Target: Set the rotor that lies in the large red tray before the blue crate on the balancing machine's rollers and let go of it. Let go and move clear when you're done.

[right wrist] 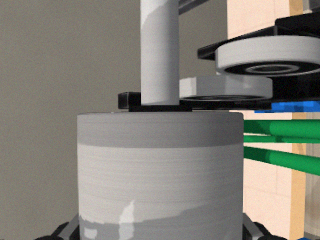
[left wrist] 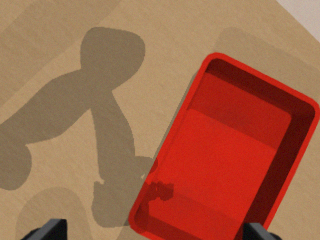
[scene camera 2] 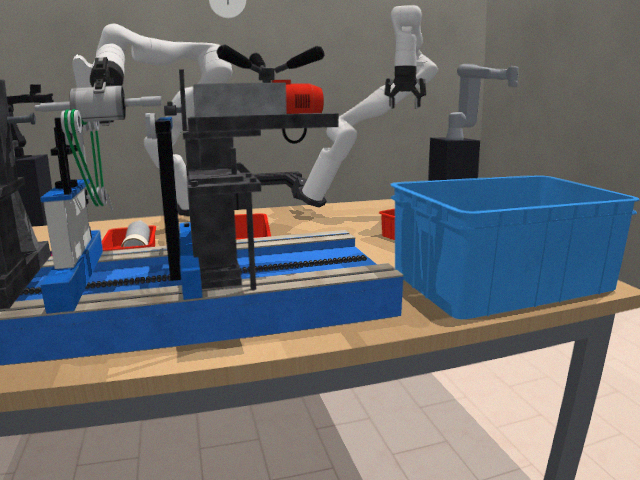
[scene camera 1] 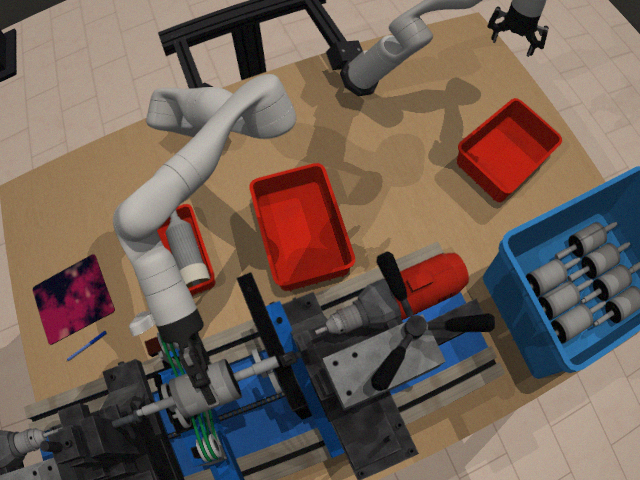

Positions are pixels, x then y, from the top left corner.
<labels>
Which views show the blue crate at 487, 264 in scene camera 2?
Scene camera 2 and scene camera 1 only.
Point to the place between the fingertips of my right gripper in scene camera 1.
214, 396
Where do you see a blue crate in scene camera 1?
534, 243
</labels>
